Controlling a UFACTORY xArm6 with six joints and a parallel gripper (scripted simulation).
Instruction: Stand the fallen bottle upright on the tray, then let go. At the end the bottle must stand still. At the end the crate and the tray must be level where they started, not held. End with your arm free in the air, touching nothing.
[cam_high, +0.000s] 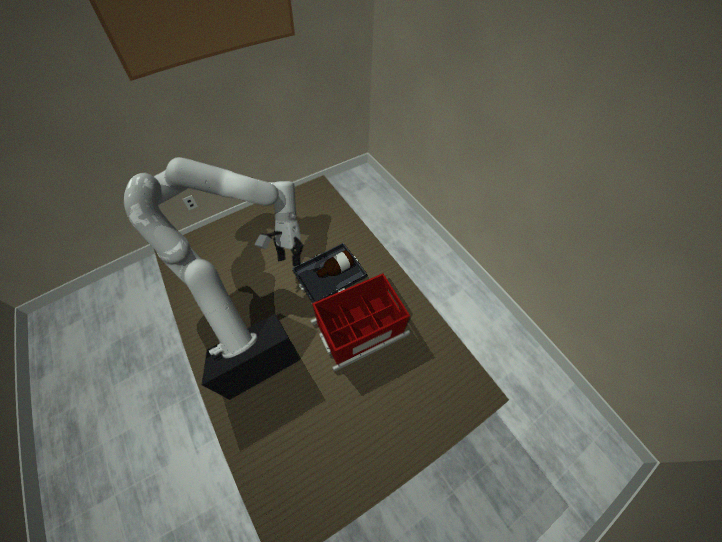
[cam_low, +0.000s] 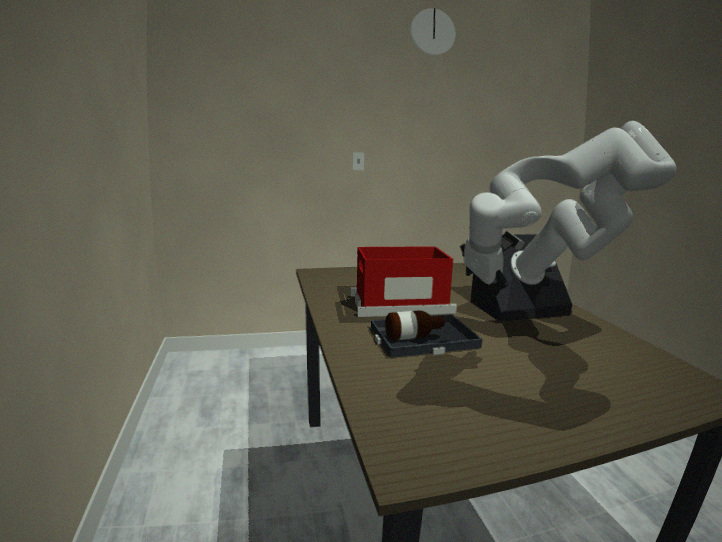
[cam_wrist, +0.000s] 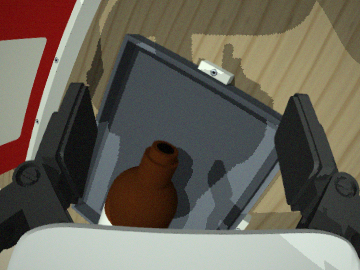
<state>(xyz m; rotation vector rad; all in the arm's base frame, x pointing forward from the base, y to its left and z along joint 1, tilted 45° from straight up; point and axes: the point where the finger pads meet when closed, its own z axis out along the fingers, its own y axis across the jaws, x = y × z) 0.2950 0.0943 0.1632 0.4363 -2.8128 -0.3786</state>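
The brown bottle lies 16 cm ahead of my hand, 12 cm below it and 5 cm to the right of it. From my hand the other things lie so: dark grey tray: 15 cm below, 14 cm ahead, 5 cm to the right; then red crate: 32 cm to the right, 9 cm ahead, 8 cm below.
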